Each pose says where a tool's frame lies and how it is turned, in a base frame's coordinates. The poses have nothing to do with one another.
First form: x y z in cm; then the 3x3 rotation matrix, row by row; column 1 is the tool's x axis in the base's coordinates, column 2 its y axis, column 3 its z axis. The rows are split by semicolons.
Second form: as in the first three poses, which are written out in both.
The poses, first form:
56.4 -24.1 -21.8; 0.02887 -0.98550 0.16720; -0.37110 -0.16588 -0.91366; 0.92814 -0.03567 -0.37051
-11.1 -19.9 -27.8; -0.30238 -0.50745 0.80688; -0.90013 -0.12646 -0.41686; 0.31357 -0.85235 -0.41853
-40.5 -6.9 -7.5; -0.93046 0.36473 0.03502; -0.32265 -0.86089 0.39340; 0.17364 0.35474 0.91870
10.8 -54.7 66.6; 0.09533 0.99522 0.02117; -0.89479 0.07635 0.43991; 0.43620 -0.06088 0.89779
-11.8 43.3 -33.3; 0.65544 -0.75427 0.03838; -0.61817 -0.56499 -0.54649; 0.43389 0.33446 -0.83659
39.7 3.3 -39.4; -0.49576 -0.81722 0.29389; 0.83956 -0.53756 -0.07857; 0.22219 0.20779 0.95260
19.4 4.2 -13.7; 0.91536 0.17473 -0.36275; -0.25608 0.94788 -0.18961; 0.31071 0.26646 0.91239
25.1 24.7 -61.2; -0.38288 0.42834 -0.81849; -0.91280 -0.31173 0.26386; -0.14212 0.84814 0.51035
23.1 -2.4 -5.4; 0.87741 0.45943 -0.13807; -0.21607 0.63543 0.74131; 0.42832 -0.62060 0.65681
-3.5 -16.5 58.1; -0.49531 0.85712 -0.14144; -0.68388 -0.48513 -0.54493; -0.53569 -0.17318 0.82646
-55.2 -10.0 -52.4; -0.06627 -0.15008 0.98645; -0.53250 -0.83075 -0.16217; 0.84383 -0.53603 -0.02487
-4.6 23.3 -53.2; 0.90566 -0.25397 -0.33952; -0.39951 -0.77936 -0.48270; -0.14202 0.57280 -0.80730
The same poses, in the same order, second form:
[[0.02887 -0.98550 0.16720 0.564], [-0.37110 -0.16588 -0.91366 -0.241], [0.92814 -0.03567 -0.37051 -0.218], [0 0 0 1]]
[[-0.30238 -0.50745 0.80688 -0.111], [-0.90013 -0.12646 -0.41686 -0.199], [0.31357 -0.85235 -0.41853 -0.278], [0 0 0 1]]
[[-0.93046 0.36473 0.03502 -0.405], [-0.32265 -0.86089 0.39340 -0.069], [0.17364 0.35474 0.91870 -0.075], [0 0 0 1]]
[[0.09533 0.99522 0.02117 0.108], [-0.89479 0.07635 0.43991 -0.547], [0.43620 -0.06088 0.89779 0.666], [0 0 0 1]]
[[0.65544 -0.75427 0.03838 -0.118], [-0.61817 -0.56499 -0.54649 0.433], [0.43389 0.33446 -0.83659 -0.333], [0 0 0 1]]
[[-0.49576 -0.81722 0.29389 0.397], [0.83956 -0.53756 -0.07857 0.033], [0.22219 0.20779 0.95260 -0.394], [0 0 0 1]]
[[0.91536 0.17473 -0.36275 0.194], [-0.25608 0.94788 -0.18961 0.042], [0.31071 0.26646 0.91239 -0.137], [0 0 0 1]]
[[-0.38288 0.42834 -0.81849 0.251], [-0.91280 -0.31173 0.26386 0.247], [-0.14212 0.84814 0.51035 -0.612], [0 0 0 1]]
[[0.87741 0.45943 -0.13807 0.231], [-0.21607 0.63543 0.74131 -0.024], [0.42832 -0.62060 0.65681 -0.054], [0 0 0 1]]
[[-0.49531 0.85712 -0.14144 -0.035], [-0.68388 -0.48513 -0.54493 -0.165], [-0.53569 -0.17318 0.82646 0.581], [0 0 0 1]]
[[-0.06627 -0.15008 0.98645 -0.552], [-0.53250 -0.83075 -0.16217 -0.100], [0.84383 -0.53603 -0.02487 -0.524], [0 0 0 1]]
[[0.90566 -0.25397 -0.33952 -0.046], [-0.39951 -0.77936 -0.48270 0.233], [-0.14202 0.57280 -0.80730 -0.532], [0 0 0 1]]

